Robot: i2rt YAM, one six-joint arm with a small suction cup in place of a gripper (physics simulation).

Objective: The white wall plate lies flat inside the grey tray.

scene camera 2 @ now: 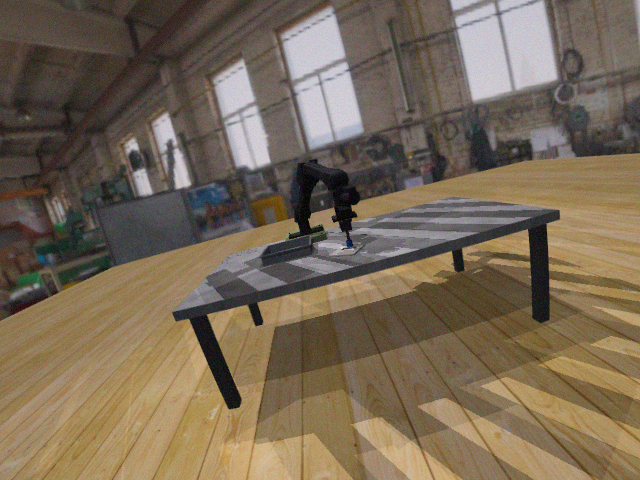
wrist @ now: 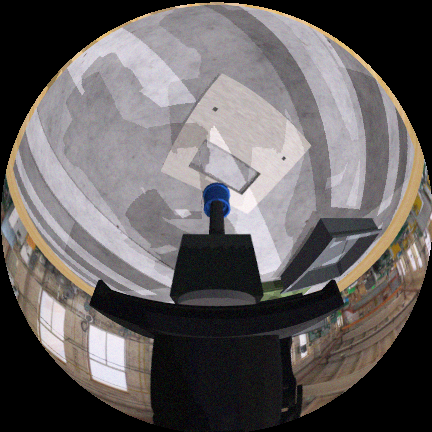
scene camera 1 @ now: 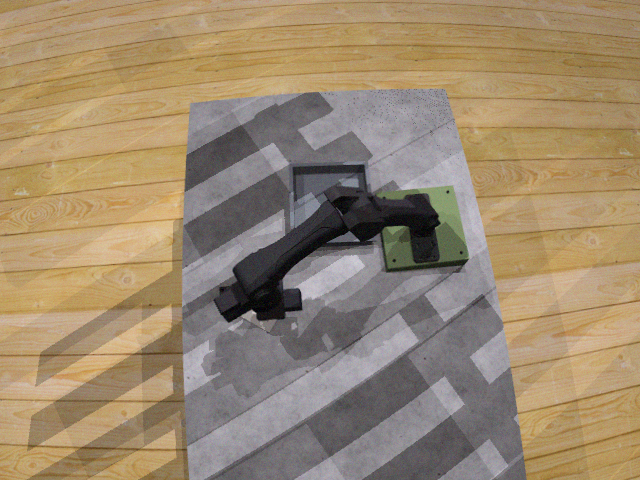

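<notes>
The white wall plate [wrist: 250, 120] [scene camera 2: 355, 248] lies flat on the table top, with a rectangular opening in its middle. My blue suction cup [wrist: 216, 200] [scene camera 2: 349, 243] stands low over the plate's near edge, beside the opening, and holds nothing. The grey tray [scene camera 1: 328, 168] [scene camera 2: 286, 249] [wrist: 306, 250] sits apart from the plate, close to the arm's base, and looks empty.
The arm stands on a green base plate [scene camera 1: 449, 214] [scene camera 2: 318, 235] right beside the tray. The grey table [scene camera 1: 366, 381] [scene camera 2: 442, 238] is patterned with light and dark stripes and shadows. Wooden floor lies all around it.
</notes>
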